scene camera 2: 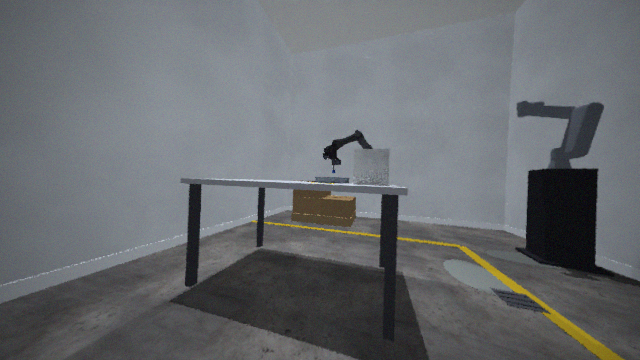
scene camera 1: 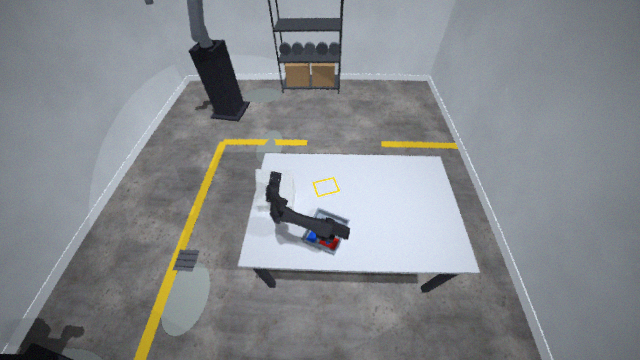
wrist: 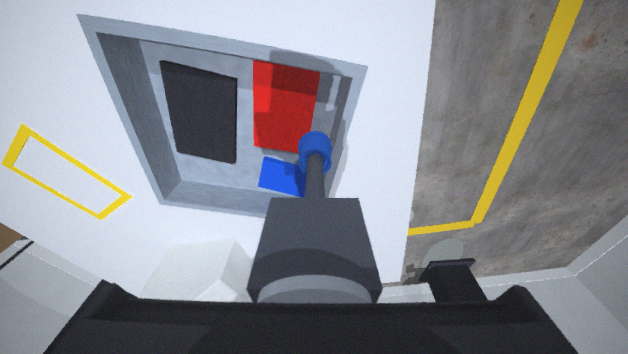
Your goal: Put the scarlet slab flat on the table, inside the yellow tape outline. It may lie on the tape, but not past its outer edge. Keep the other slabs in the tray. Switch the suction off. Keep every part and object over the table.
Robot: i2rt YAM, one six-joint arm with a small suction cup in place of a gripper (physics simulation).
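Places are measured from the arm's base along level axes (x ahead, y left, z up), in millimetres.
Pixels of known places: end effector, tool point: (scene camera 2: 333,172) (wrist: 314,146); arm's base, origin of the base link: (scene camera 2: 371,161) (scene camera 1: 273,187).
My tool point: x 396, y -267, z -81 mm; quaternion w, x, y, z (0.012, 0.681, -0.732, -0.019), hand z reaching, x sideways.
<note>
For each thing: its top centre in the pictures, then the offset to it from my tool point. Level surfaces: height alone.
- scarlet slab, middle of its top: (wrist: 283,114) (scene camera 1: 329,241) dz -81, dx +2, dy +39 mm
- grey tray, middle of its top: (wrist: 235,153) (scene camera 1: 326,229) (scene camera 2: 332,177) dz -44, dx -27, dy +96 mm
- black slab, middle of its top: (wrist: 202,120) dz -82, dx +1, dy +144 mm
- blue slab, middle of its top: (wrist: 286,180) (scene camera 1: 312,236) dz -82, dx -102, dy +52 mm
- table, its level: dz -95 mm
The scarlet slab (scene camera 1: 331,244) (wrist: 285,110) lies in the grey tray (scene camera 2: 325,179) (wrist: 200,43), beside the black slab (wrist: 202,115). The blue slab (scene camera 1: 311,236) (wrist: 279,176) lies in the same tray, near the scarlet slab's end. The yellow tape outline (scene camera 1: 323,180) (wrist: 75,163) is on the table, apart from the tray, with no slab in it. My suction cup (scene camera 2: 333,171) (wrist: 315,144) is open and holds nothing. It hangs above the tray; in the wrist view it overlaps a corner of the scarlet slab and part of the blue slab. In scene camera 1 the arm hides the black slab.
A white block (scene camera 2: 371,166) (wrist: 192,265) stands on the table (scene camera 1: 400,215) by the arm's base. The tray's raised walls surround the slabs. A shelf rack (scene camera 1: 308,24) and a black pedestal (scene camera 1: 220,82) (scene camera 2: 562,220) stand on the floor away from the table.
</note>
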